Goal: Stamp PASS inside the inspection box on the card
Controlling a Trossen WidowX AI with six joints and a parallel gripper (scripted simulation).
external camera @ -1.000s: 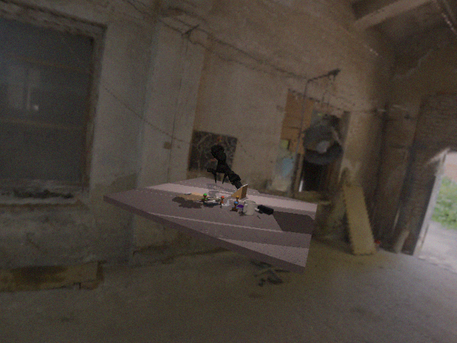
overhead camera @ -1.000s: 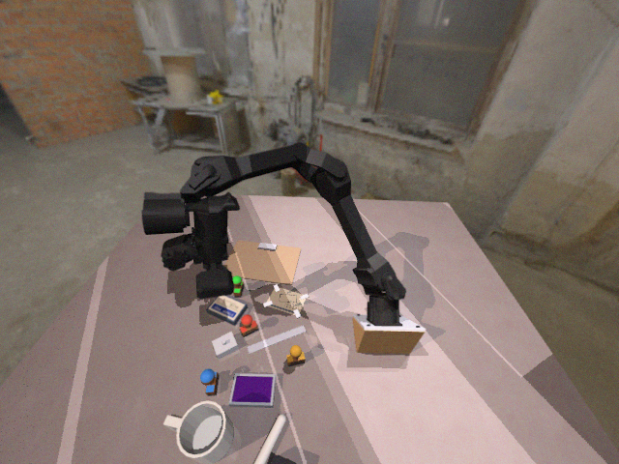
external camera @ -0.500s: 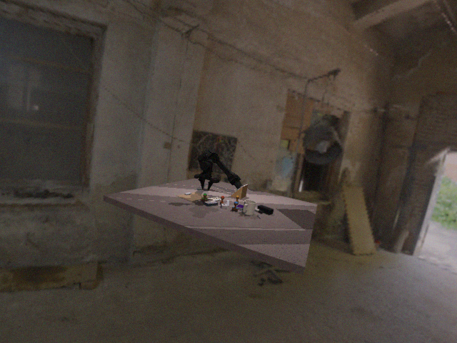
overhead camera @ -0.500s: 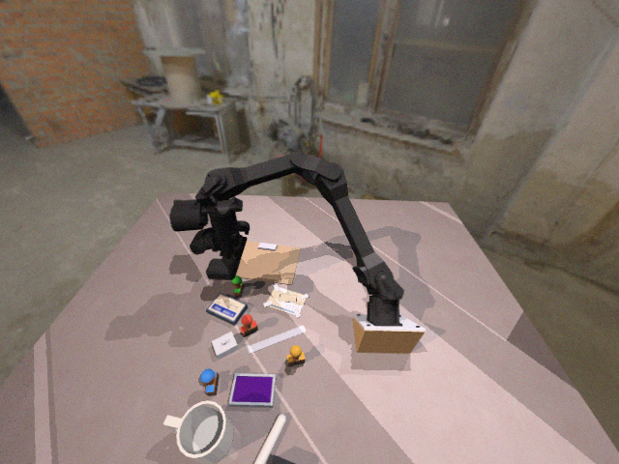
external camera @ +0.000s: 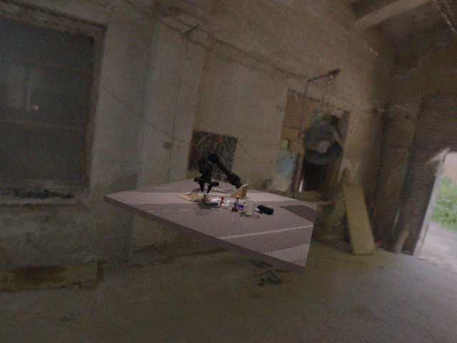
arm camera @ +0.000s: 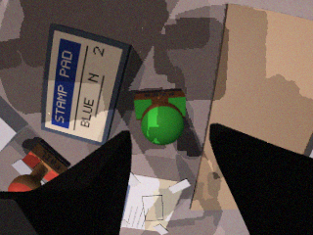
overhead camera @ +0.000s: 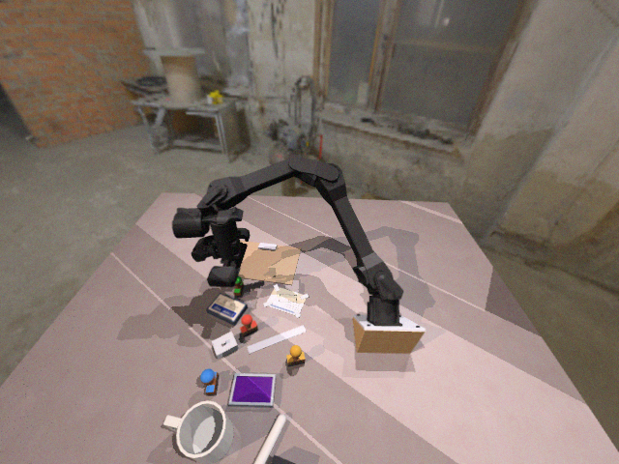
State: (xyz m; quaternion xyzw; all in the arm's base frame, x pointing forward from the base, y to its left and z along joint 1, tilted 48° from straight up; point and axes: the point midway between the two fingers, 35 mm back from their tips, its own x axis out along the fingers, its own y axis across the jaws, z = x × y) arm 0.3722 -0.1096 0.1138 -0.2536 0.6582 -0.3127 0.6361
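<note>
Now: the green stamp 50 mm below my gripper tip. From my gripper tip the other things lie so: red stamp 50 mm behind, 130 mm to the left, 50 mm below; then card 140 mm behind, 40 mm to the left, 70 mm below; then blue-labelled tin 20 mm ahead, 70 mm to the left, 50 mm below.
</note>
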